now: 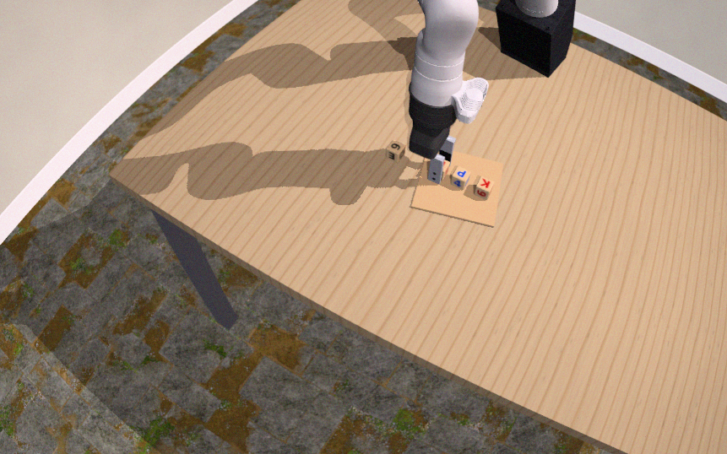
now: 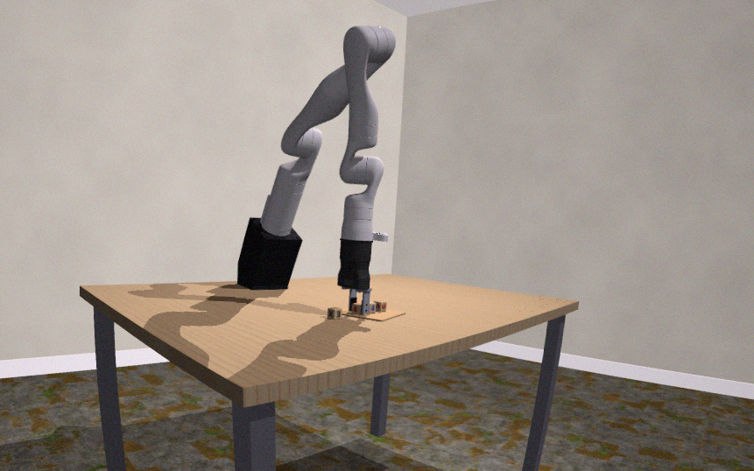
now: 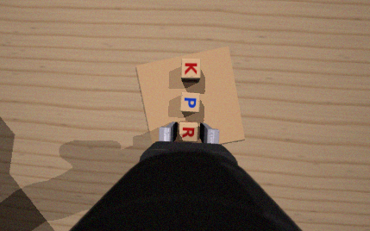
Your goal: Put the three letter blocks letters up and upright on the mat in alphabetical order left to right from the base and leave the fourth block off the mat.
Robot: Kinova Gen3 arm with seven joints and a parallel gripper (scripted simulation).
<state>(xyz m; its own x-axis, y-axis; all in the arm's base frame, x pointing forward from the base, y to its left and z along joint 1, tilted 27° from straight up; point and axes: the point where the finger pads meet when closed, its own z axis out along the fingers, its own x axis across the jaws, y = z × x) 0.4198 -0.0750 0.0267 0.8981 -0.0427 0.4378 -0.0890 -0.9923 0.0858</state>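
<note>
Right now the tan mat is 4 cm to the left of my hand, 2 cm below it and 1 cm ahead of it. From my hand the other things lie so: block: 8 cm to the right, 1 cm below, 1 cm behind.
</note>
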